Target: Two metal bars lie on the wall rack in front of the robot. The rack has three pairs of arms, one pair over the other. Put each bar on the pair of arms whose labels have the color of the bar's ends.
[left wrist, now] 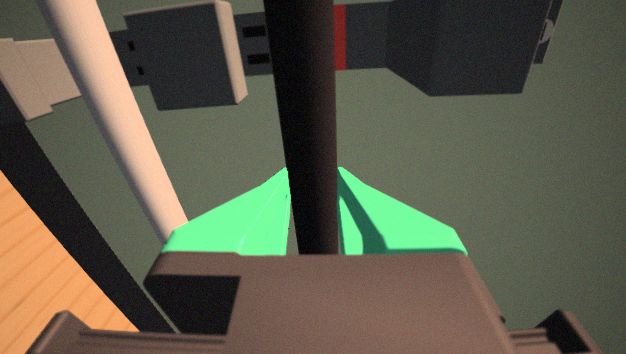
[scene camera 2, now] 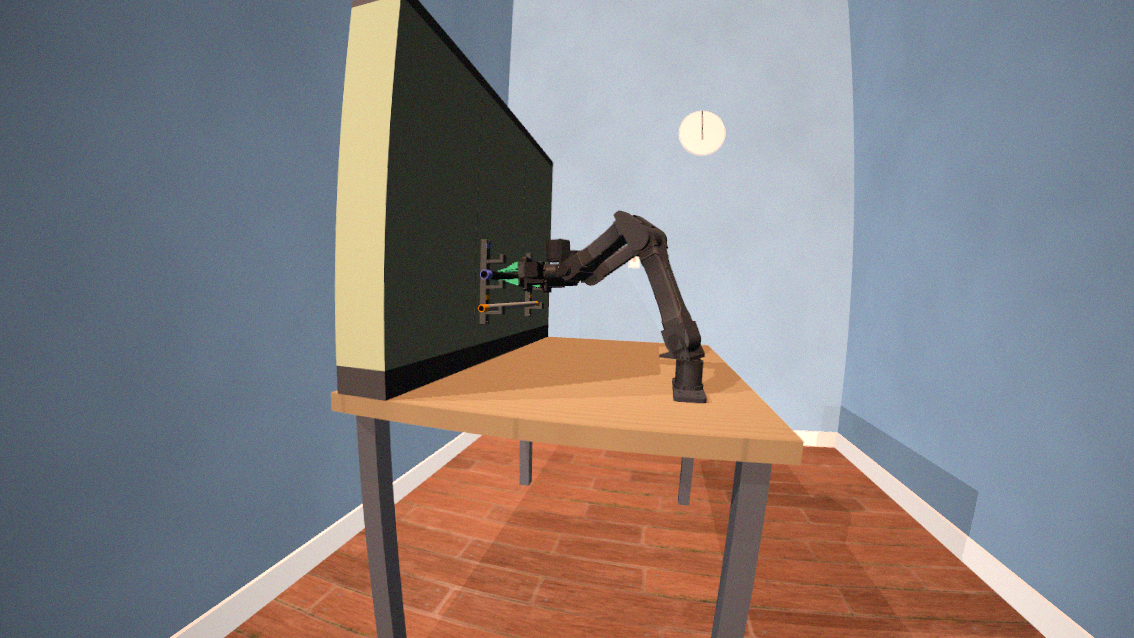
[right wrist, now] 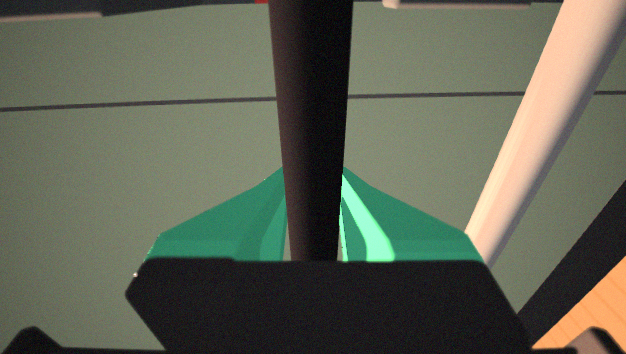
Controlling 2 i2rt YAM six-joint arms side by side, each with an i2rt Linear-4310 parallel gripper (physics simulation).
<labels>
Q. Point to a pale bar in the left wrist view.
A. At 83, 40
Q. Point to a dark bar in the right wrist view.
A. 311, 53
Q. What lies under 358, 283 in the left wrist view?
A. My left gripper.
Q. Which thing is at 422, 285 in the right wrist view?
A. My right gripper.
</labels>
